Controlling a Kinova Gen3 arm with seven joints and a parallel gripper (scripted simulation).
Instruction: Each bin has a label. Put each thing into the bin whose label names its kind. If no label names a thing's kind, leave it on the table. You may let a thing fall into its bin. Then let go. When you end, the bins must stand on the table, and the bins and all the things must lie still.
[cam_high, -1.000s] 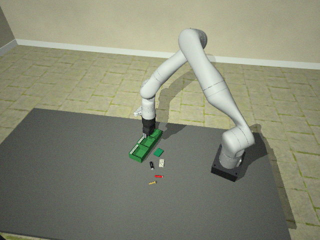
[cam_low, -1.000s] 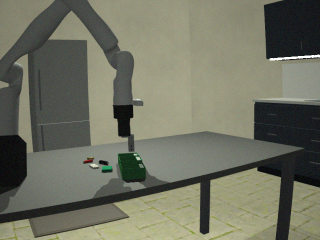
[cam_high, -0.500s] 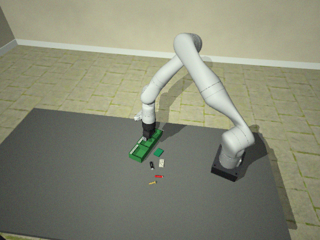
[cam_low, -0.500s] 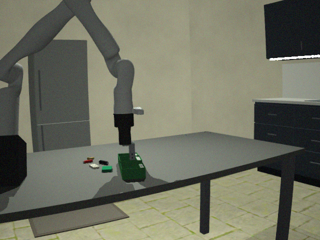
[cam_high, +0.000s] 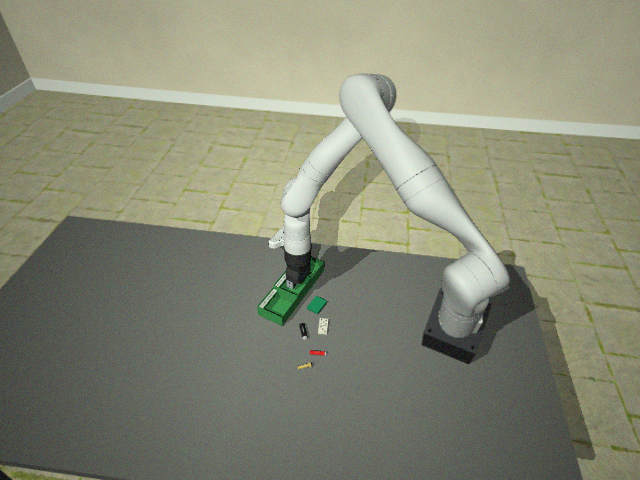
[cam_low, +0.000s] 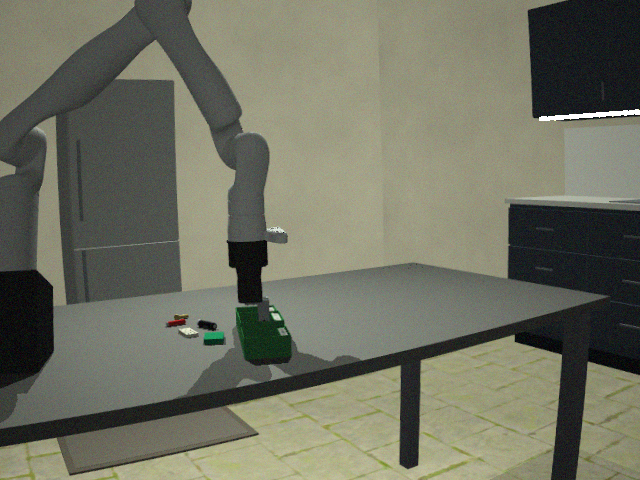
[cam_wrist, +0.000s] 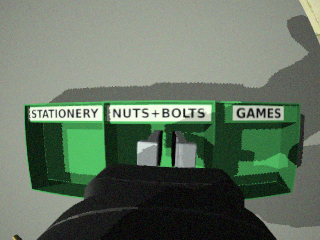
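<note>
Right now the green three-compartment bin is 1 cm to the left of my hand and 1 cm below it. From my hand the other things lie so: green block 9 cm behind, 5 cm to the left, 3 cm below; then black battery 7 cm behind, 15 cm to the left, 3 cm below; then white domino-like tile 12 cm behind, 12 cm to the left, 3 cm below.
</note>
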